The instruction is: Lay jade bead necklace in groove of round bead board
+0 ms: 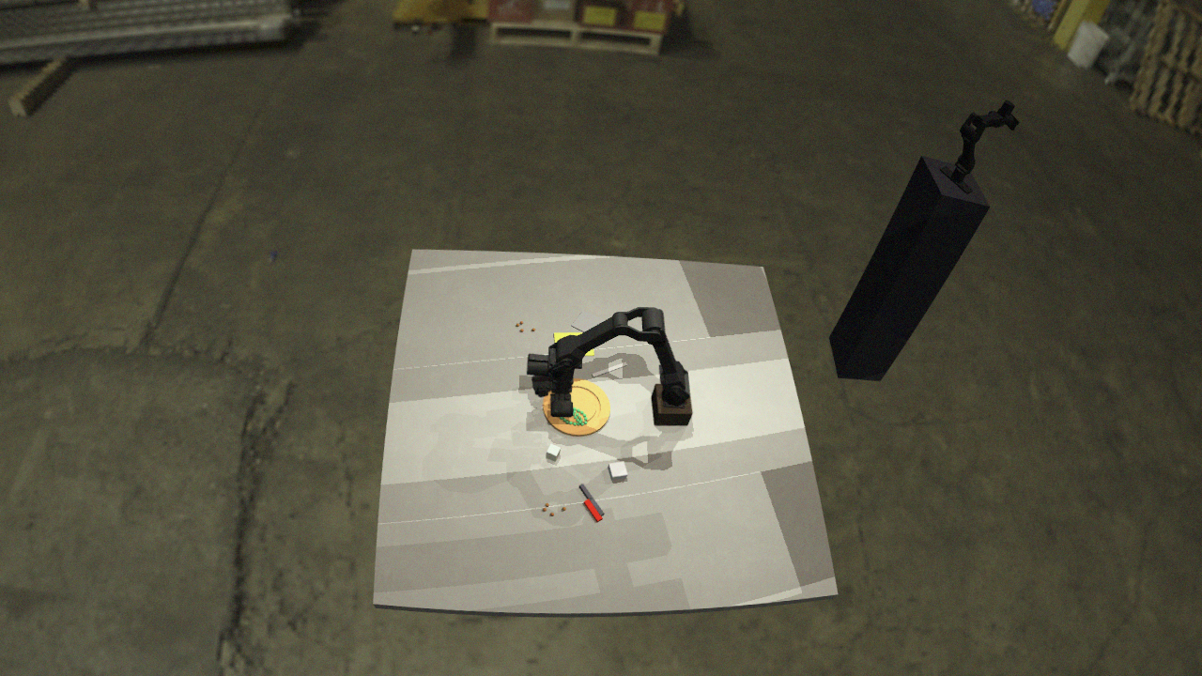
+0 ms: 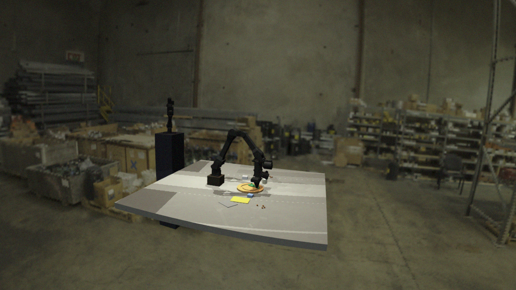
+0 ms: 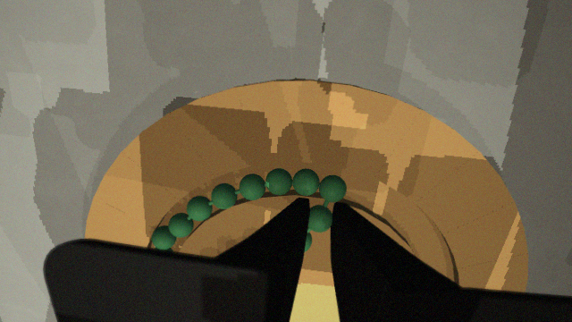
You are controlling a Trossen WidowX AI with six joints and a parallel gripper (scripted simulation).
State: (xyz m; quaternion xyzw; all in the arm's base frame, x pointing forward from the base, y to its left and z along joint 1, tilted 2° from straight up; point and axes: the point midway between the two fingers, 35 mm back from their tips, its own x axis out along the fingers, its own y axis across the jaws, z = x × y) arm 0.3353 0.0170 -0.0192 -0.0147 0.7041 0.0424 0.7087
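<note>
My gripper tip is 15 cm to the left of the blue block and 1 cm above it. From my gripper tip the other things lie so: yellow pad: 24 cm to the right, 4 cm behind, 1 cm below; white strip: 15 cm to the right, 15 cm behind, 1 cm below; cream cube: 17 cm to the left, 1 cm ahead.
</note>
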